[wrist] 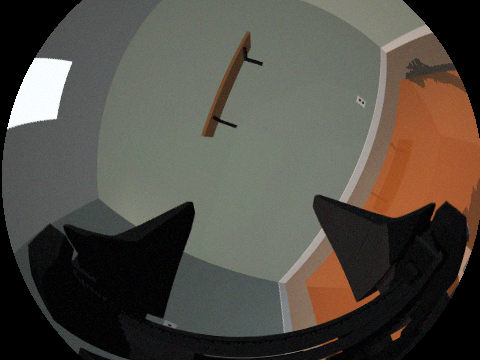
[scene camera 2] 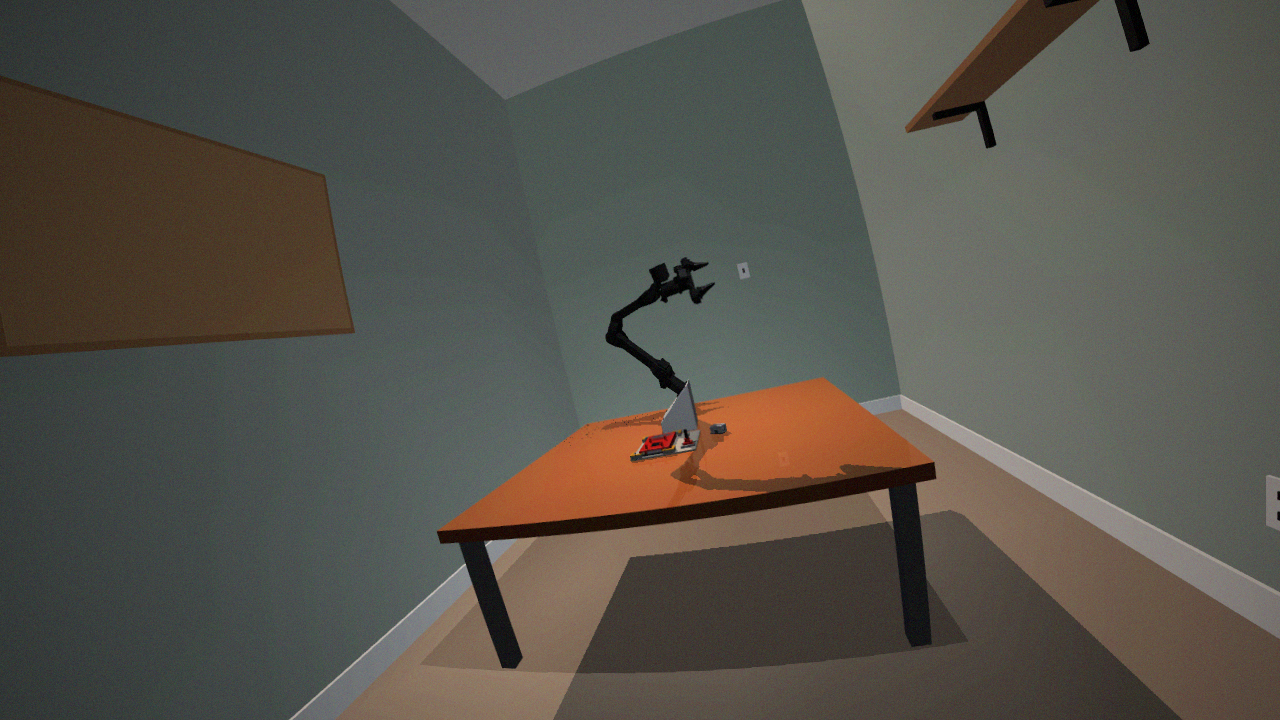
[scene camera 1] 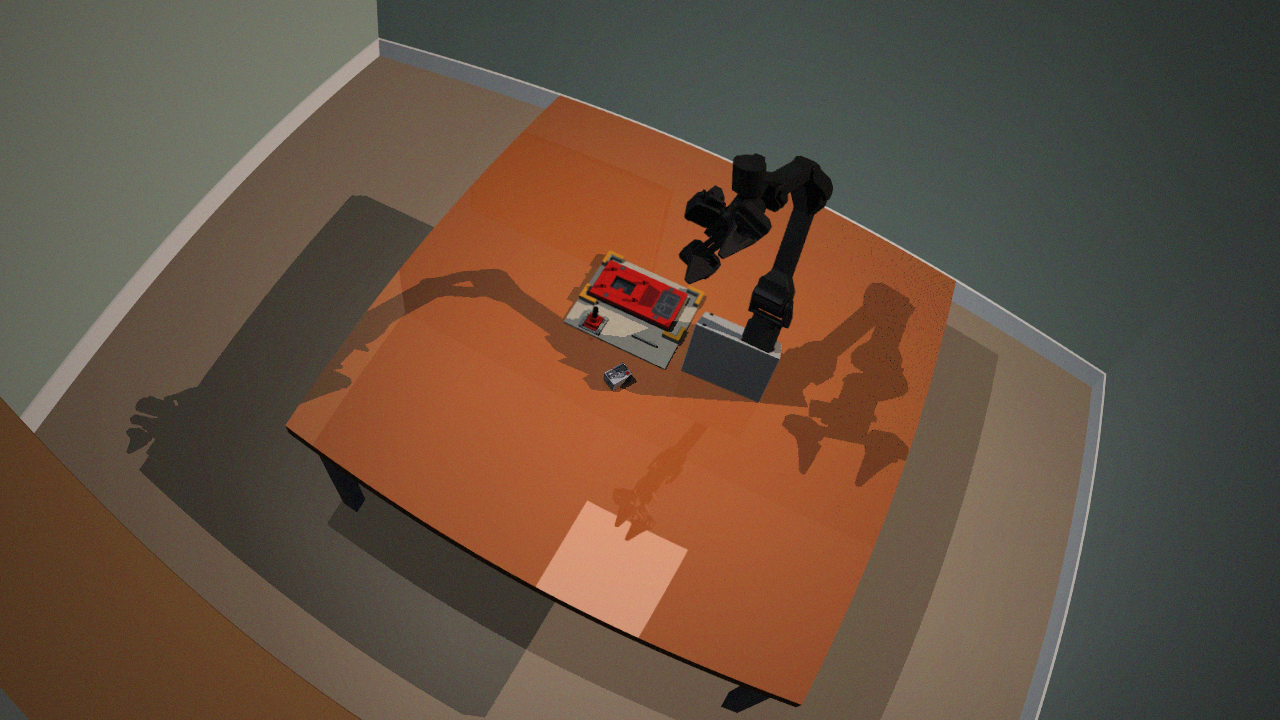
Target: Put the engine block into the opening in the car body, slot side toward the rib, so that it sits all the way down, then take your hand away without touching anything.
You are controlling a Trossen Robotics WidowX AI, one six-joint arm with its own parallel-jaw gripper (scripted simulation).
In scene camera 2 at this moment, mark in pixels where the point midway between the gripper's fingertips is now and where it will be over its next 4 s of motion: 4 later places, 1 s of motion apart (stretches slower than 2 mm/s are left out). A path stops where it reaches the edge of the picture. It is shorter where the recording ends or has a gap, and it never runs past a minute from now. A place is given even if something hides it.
My gripper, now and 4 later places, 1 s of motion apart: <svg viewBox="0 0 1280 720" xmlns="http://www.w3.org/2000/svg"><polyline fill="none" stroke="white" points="711,272 729,317 728,372 715,411 718,426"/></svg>
